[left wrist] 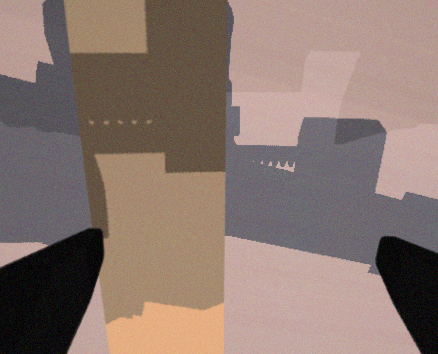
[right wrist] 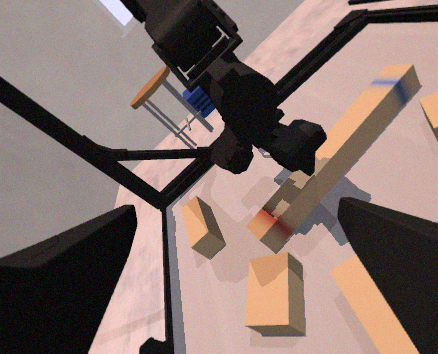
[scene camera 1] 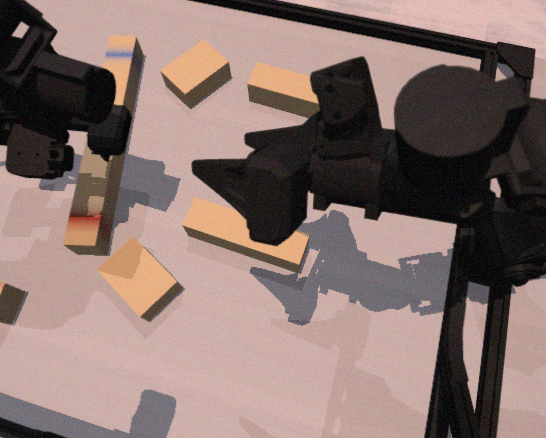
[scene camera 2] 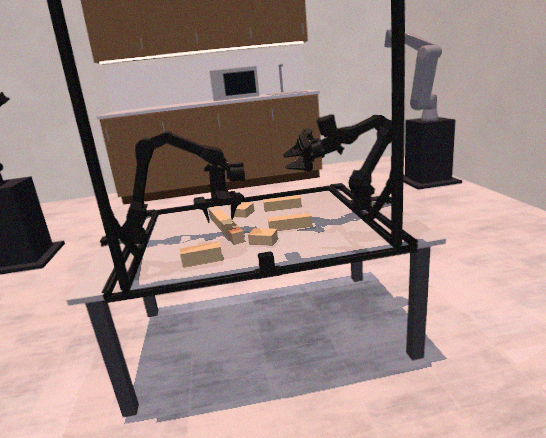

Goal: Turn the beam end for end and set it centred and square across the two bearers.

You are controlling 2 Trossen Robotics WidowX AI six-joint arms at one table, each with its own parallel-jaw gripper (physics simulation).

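Frame: origin at the left arm's base, x ahead, y left, z up, level; metres.
Where they show: left gripper, fingertip midpoint: (left wrist: 243, 246) (scene camera 1: 75, 155) (scene camera 2: 220, 221); right gripper, fingertip midpoint: (right wrist: 237, 210) (scene camera 1: 221, 151) (scene camera 2: 284, 162); left arm's base, link origin: (scene camera 2: 136, 241); right arm's base, link origin: (scene camera 1: 484, 261) (scene camera 2: 362, 207).
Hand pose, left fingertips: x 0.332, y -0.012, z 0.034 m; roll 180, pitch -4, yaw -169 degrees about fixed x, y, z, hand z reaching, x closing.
Observation:
Each offset is from my left fingertips to the centre of the thing.
The long wooden beam @[dy +0.054, dx +0.014, dz -0.031 m] (scene camera 1: 120, 77) (scene camera 2: 217, 214) (left wrist: 165, 250) (right wrist: 352, 145) lies flat on the table, its blue band towards the top and its red band towards the bottom in scene camera 1. Two oblong blocks lie parallel and look like the bearers: one @[dy +0.206, dx +0.280, dz -0.031 m] (scene camera 1: 280, 86) (scene camera 2: 282, 203) at the back, partly hidden, one @[dy -0.039, dx +0.265, dz -0.031 m] (scene camera 1: 215, 220) (scene camera 2: 290, 221) (right wrist: 372, 305) nearer. My left gripper (scene camera 1: 75, 161) (scene camera 2: 221, 216) (left wrist: 243, 246) is open over the beam, which shows between its fingertips in the wrist view, nearer the left one. My right gripper (scene camera 1: 220, 152) (scene camera 2: 286, 161) (right wrist: 237, 210) is open and empty, high above the table.
A turned block @[dy +0.205, dx +0.103, dz -0.034 m] (scene camera 1: 197, 70) (scene camera 2: 244, 209) lies right of the beam's blue end. Another @[dy -0.136, dx +0.145, dz -0.034 m] (scene camera 1: 142, 280) (scene camera 2: 263, 236) (right wrist: 269, 295) lies near the red end. A third @[dy -0.222, dx -0.076, dz -0.028 m] (scene camera 1: 9, 302) (scene camera 2: 201, 254) (right wrist: 199, 227) is at the front left. A black frame (scene camera 2: 330, 267) edges the table.

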